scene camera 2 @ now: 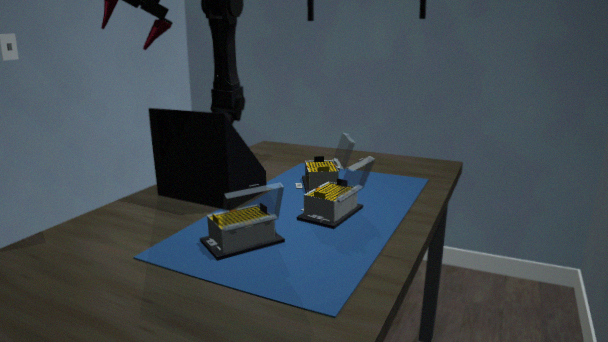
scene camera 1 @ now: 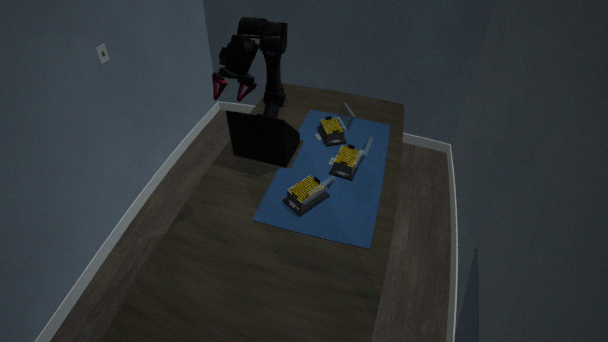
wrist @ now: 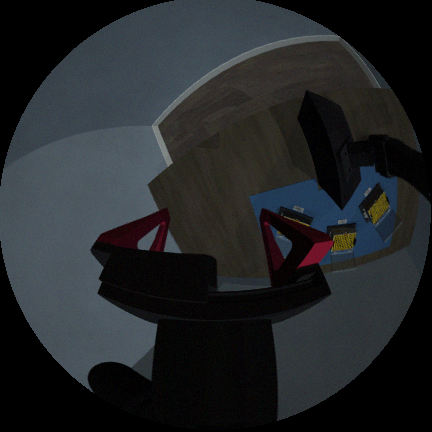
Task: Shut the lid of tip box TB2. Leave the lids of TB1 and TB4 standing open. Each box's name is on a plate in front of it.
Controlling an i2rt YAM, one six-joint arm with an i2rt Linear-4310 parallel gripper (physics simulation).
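Places are measured from the arm's base along level axes (x ahead, y left, z up), in millimetres.
Where they show: gripper, fingertip midpoint: [scene camera 2: 123, 39] [scene camera 1: 226, 100] [wrist: 214, 212]; arm's base, link origin: [scene camera 2: 212, 137] [scene camera 1: 268, 122] [wrist: 347, 154].
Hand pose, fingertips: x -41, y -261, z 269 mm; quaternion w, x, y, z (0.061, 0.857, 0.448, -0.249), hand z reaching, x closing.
Observation:
Each offset is from my fingertips to the top centre of the thing. "spot": to the spot under its first point. Level surfaces: height alone.
Three grey tip boxes with yellow racks and clear lids stand on the blue mat @(435 mm down) [scene camera 1: 330, 230] [scene camera 2: 310, 287] [wrist: 321, 207]; their name plates are too small to read, so I cannot tell which is TB2. The near box @(246 mm ahead, 21 mm left, 369 mm down) [scene camera 1: 305, 194] [scene camera 2: 245, 234] has its lid @(spot: 346 mm ahead, 4 mm left, 326 mm down) [scene camera 2: 276, 201] raised at a slant. The middle box @(392 mm ahead, 230 mm left, 360 mm down) [scene camera 1: 344, 165] [scene camera 2: 325, 206] [wrist: 343, 241] and the far box @(299 mm ahead, 432 mm left, 360 mm down) [scene camera 1: 332, 132] [scene camera 2: 321, 177] [wrist: 378, 206] have lids tilted up and back. My gripper [scene camera 1: 228, 99] [scene camera 2: 124, 38] [wrist: 214, 212] is open and empty, high up and well away from all three boxes.
A tall black block [scene camera 1: 257, 140] [scene camera 2: 187, 155] [wrist: 326, 145] stands on the wooden table @(438 mm down) [scene camera 1: 225, 250] [scene camera 2: 75, 280] beside the mat, between my gripper and the boxes. A wall [scene camera 1: 120, 110] rises on the gripper's side. Two dark bars hang at the top of scene camera 2's view.

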